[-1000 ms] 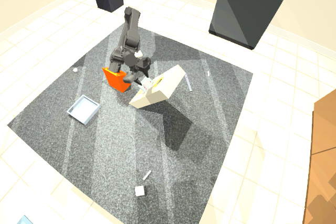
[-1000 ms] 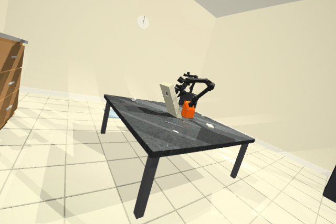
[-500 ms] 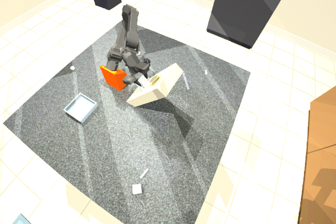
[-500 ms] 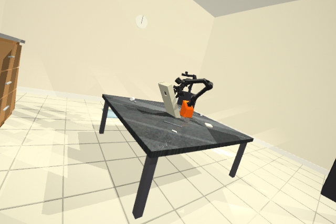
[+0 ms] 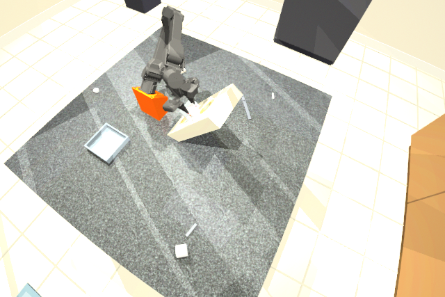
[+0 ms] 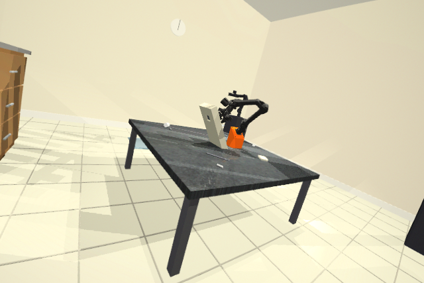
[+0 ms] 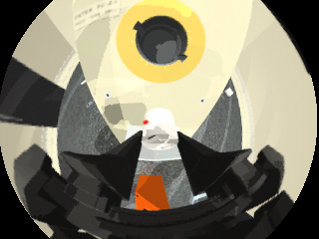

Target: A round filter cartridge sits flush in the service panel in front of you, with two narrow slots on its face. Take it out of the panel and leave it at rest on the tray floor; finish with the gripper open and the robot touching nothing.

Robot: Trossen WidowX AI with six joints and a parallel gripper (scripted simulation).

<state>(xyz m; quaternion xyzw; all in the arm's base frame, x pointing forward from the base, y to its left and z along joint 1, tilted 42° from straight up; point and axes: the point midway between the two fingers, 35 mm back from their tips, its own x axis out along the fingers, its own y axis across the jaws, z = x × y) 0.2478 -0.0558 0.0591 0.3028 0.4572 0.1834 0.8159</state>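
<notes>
Now: the cream service panel 4 cm ahead of my gripper tip, 2 cm below it and 1 cm to the left of it. The rest, counted from my gripper tip: short rod 39 cm to the right, 25 cm ahead, 19 cm below; then pale blue tray 32 cm behind, 28 cm to the right, 19 cm below; then white round filter cartridge right at my gripper tip.
</notes>
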